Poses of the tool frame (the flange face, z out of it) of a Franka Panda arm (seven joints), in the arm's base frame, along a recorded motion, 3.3 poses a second.
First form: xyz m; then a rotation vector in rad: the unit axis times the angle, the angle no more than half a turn.
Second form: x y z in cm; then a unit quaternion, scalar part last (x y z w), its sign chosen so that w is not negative. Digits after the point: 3 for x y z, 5 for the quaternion.
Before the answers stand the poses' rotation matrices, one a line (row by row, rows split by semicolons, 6 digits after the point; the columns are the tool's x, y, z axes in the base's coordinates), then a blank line. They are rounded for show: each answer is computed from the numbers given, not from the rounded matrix.
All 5 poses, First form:
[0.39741 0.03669 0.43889 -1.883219 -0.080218 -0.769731]
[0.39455 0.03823 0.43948 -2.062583 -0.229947 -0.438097]
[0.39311 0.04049 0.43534 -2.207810 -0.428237 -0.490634]
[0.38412 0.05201 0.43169 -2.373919 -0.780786 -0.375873]
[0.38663 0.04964 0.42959 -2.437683 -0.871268 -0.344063]
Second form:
0.790705 0.390664 0.471346; -0.285081 -0.446387 0.848214; 0.541769 -0.805060 -0.241589
0.917133 0.336597 0.213471; -0.015503 -0.505045 0.862954; 0.398280 -0.794753 -0.457975
0.866516 0.456257 0.202433; 0.138894 -0.609939 0.780182; 0.479435 -0.647923 -0.591893
0.786349 0.613120 0.075757; 0.441624 -0.643631 0.625066; 0.432000 -0.458064 -0.776887
0.760324 0.646730 0.060389; 0.513494 -0.655404 0.553867; 0.397782 -0.390109 -0.830412

[39.741 3.669 43.889 -0.78719 -0.03353 -0.32175 0.52505]
[39.455 3.823 43.948 -0.84855 -0.09460 -0.18023 0.48839]
[39.311 4.049 43.534 -0.87584 -0.16988 -0.19463 0.40764]
[38.412 5.201 43.169 -0.89539 -0.29449 -0.14177 0.30242]
[38.663 4.964 42.959 -0.90085 -0.32198 -0.12715 0.26197]

